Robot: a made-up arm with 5 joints.
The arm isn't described. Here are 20 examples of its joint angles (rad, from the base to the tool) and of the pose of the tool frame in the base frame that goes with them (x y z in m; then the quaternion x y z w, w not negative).
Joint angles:
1: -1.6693 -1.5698 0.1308 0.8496 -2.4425
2: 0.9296 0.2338 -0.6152 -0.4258 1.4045
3: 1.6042 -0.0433 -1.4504 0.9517 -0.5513
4: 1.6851 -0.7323 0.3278 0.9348 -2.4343
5: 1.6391 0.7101 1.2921 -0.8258 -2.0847
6: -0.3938 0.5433 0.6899 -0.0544 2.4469
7: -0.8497 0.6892 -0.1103 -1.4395 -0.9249
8: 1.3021 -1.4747 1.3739 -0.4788 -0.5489
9: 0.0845 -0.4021 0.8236 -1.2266 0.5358
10: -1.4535 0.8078 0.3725 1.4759 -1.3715
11: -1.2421 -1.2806 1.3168 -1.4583 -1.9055
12: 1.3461 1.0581 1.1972 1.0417 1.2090
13: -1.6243 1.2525 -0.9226 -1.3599 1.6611
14: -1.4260 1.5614 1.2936 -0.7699 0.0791
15: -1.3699 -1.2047 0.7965 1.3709 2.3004
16: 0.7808 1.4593 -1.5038 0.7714 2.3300
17: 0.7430 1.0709 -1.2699 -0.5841 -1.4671
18: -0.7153 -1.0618 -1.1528 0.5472 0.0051
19: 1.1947 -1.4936 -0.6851 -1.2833 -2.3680
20: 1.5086 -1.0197 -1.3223 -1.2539 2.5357
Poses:
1: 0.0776 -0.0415 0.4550 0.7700 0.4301 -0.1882 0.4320
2: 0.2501 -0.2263 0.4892 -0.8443 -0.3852 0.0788 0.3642
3: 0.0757 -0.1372 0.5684 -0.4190 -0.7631 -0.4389 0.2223
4: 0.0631 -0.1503 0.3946 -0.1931 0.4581 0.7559 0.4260
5: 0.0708 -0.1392 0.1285 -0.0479 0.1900 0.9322 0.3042
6: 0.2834 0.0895 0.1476 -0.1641 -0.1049 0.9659 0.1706
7: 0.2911 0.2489 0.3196 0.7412 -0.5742 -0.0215 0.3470
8: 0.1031 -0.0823 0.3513 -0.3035 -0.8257 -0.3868 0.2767
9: 0.2664 -0.0126 0.3977 -0.2615 -0.8900 0.0747 0.3660
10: 0.0919 0.1564 0.1535 -0.5118 0.0690 0.0143 0.8562
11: 0.0886 0.0449 0.3950 0.9969 0.0273 -0.0259 0.0696
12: 0.0857 -0.0232 0.1813 0.7219 0.2373 -0.0603 0.6473
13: 0.0542 0.3611 0.2765 -0.0057 0.9636 -0.2668 0.0127
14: 0.0761 0.0179 0.0878 -0.1634 0.1949 0.6437 0.7218
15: 0.0881 0.0718 0.3215 0.1278 0.2708 -0.9268 0.2268
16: 0.3524 -0.2682 0.1750 -0.4092 -0.0163 0.6220 0.6674
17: 0.3548 -0.2507 0.3643 0.3480 -0.8554 -0.3470 0.1639
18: -0.0580 -0.1127 0.5289 -0.3700 0.9278 0.0159 0.0456
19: -0.0204 0.2556 0.3709 0.3357 -0.4794 0.7886 0.1887
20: 0.0649 0.2468 0.4090 0.4821 -0.2194 0.3986 0.7487
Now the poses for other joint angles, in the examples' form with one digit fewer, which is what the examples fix.
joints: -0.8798 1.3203 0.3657 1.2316 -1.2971
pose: 0.140 0.082 0.084 -0.559 0.276 -0.180 0.761
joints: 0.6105 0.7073 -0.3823 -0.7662 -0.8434
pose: 0.377 -0.206 0.323 0.119 -0.836 -0.365 0.391
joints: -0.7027 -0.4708 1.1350 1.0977 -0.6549
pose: 0.146 0.063 0.233 -0.062 0.073 0.000 0.995
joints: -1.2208 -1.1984 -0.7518 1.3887 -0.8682
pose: 0.045 -0.078 0.495 0.767 -0.421 0.073 0.478
